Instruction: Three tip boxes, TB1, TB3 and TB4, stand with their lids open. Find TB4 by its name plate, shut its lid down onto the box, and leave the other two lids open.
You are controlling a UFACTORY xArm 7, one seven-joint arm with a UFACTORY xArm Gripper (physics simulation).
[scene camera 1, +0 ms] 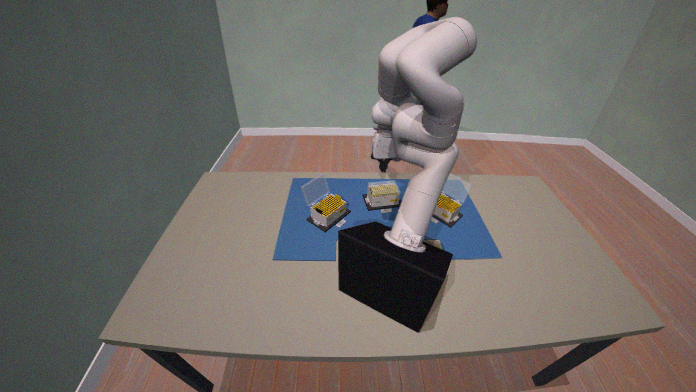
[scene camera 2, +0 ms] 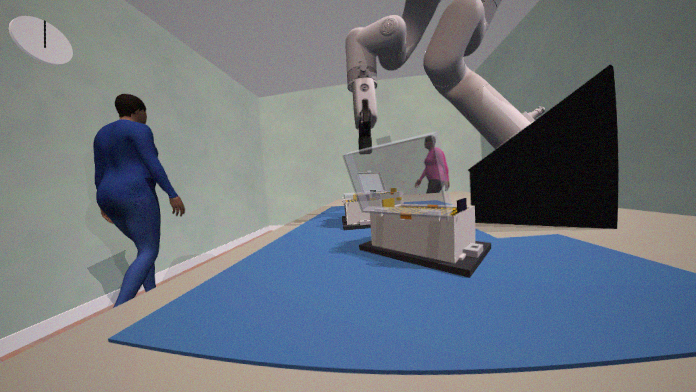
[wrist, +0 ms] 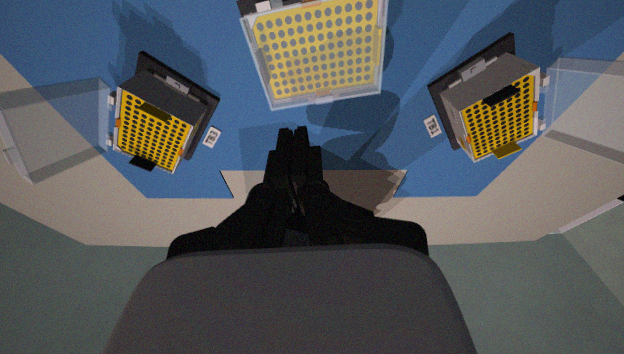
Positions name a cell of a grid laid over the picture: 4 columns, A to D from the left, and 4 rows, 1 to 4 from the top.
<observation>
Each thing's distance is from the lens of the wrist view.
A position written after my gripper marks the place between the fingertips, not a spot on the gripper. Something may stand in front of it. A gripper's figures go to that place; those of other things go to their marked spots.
my gripper (wrist: B2): 12 cm
tip box (wrist: A2): 34 cm
</observation>
